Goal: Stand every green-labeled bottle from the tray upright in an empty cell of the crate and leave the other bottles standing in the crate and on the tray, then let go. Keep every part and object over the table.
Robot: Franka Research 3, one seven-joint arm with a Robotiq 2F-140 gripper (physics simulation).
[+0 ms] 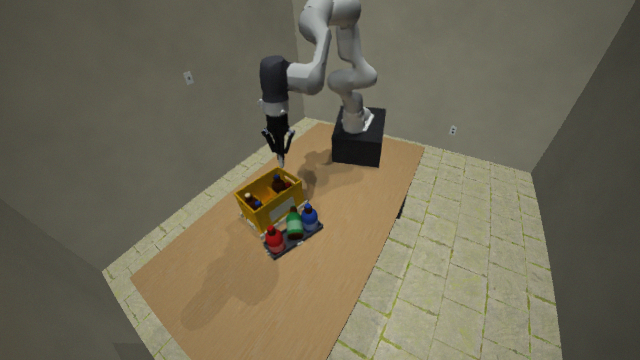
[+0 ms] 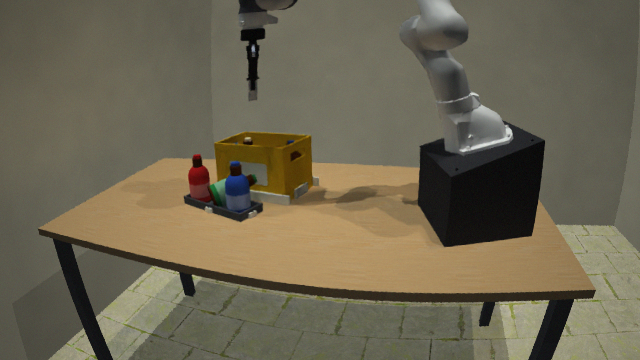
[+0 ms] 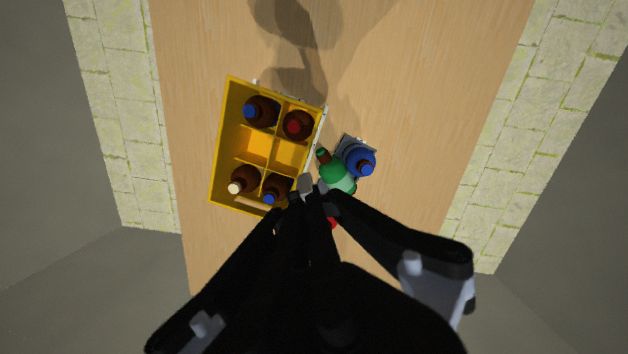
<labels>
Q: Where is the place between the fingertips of the gripper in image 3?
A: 307, 183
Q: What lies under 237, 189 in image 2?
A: A blue bottle.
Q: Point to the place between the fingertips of the gripper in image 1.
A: At 282, 166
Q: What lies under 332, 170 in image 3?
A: A green-labeled bottle.
</labels>
